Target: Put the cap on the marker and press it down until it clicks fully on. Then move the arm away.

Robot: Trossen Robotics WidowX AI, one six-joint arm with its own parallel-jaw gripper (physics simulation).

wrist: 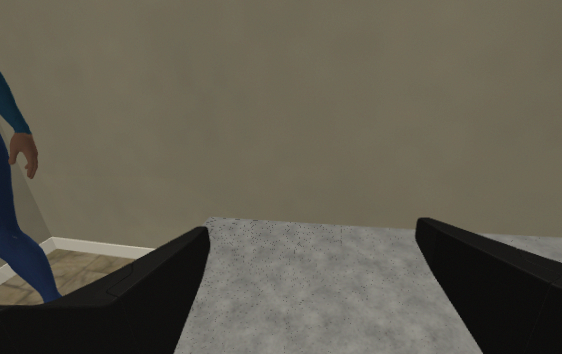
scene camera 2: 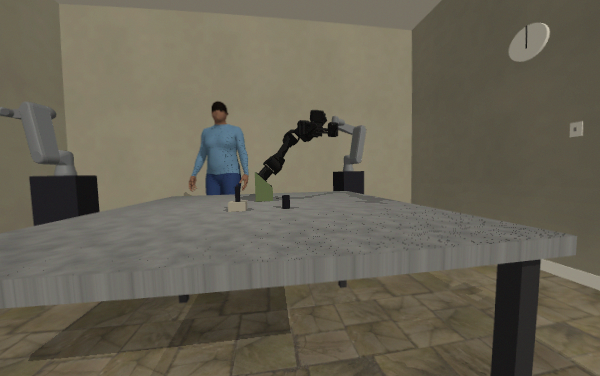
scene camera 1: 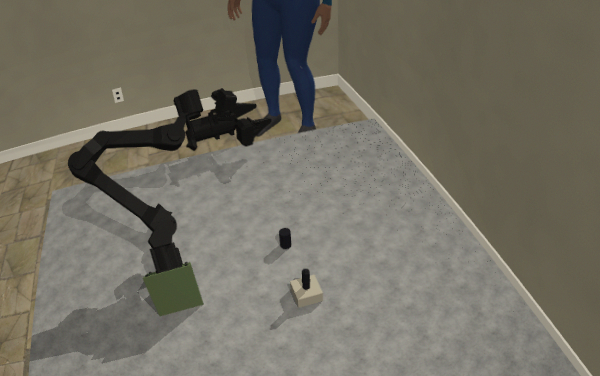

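Seen in the pictures: gripper, fingertip midpoint: (wrist: 311, 232) (scene camera 2: 327, 125) (scene camera 1: 263, 112); arm's base at its link origin: (scene camera 2: 261, 177) (scene camera 1: 168, 269).
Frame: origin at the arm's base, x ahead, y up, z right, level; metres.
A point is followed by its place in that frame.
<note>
The cap (scene camera 1: 285, 238) @(y -0.081, x 0.329, z -0.037 m) (scene camera 2: 286, 202) @(y -0.097, x 0.350, z -0.049 m), a short black cylinder, stands upright on the grey table (scene camera 1: 400, 300) @(y -0.122, x 0.495, z 0.273 m) (scene camera 2: 300, 235) @(y -0.123, x 0.724, z 0.014 m). The marker (scene camera 1: 306, 279) @(y -0.049, x 0.298, z 0.143 m) (scene camera 2: 237, 193) @(y -0.056, x 0.309, z 0.135 m), thin and black, stands upright in a beige block (scene camera 1: 308, 299) @(y -0.099, x 0.290, z 0.165 m) (scene camera 2: 237, 206) @(y -0.103, x 0.333, z 0.137 m). Cap and block are a short distance apart. My gripper (scene camera 1: 263, 112) @(y 0.206, x 0.371, z -0.219 m) (wrist: 311, 232) @(y 0.206, x 0.371, z -0.219 m) is open and empty, raised high and well away from both, toward the table's far left edge in scene camera 1. The cap and the marker do not show in the wrist view.
A green mount (scene camera 1: 175, 291) @(y -0.044, x -0.005, z 0.035 m) (scene camera 2: 264, 190) @(y -0.066, x 0.058, z -0.006 m) carries the arm's base beside the block. A person (scene camera 1: 295, 65) (scene camera 2: 222, 150) (wrist: 22, 250) stands beyond the table. Grey robot arms (scene camera 2: 40, 132) (scene camera 2: 358, 142) stand on dark pedestals behind the table. A wall (scene camera 1: 475, 100) runs along the right.
</note>
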